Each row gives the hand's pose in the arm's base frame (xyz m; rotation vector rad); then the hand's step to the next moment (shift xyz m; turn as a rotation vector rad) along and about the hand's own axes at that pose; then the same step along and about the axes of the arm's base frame.
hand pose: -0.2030 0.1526 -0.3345 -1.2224 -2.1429 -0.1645
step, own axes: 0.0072 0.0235 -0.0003 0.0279 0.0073 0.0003
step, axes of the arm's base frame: 0.0166 0.0181 -0.0003 -0.0040 0.0244 0.0149
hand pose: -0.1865 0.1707 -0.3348 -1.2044 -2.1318 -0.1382
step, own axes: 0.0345 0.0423 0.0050 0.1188 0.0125 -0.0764
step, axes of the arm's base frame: 0.0191 0.0508 0.0074 0.0075 0.0622 0.1272
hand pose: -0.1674 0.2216 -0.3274 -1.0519 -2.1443 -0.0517
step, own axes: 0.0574 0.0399 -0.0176 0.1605 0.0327 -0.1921
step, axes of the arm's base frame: 0.0157 0.0590 0.0383 0.0742 0.0648 0.2324
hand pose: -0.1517 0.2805 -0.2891 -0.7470 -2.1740 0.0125
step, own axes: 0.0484 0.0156 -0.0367 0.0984 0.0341 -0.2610
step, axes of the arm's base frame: 0.0102 0.0292 0.0545 0.1542 0.0178 0.2343
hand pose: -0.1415 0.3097 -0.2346 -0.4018 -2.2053 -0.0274
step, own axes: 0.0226 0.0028 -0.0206 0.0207 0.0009 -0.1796
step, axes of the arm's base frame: 0.0038 0.0056 0.0300 0.1262 -0.0221 0.1275
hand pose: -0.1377 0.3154 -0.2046 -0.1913 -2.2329 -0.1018
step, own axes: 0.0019 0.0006 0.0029 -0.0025 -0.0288 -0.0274
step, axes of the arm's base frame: -0.0033 0.0012 -0.0003 0.0177 -0.0325 0.0148
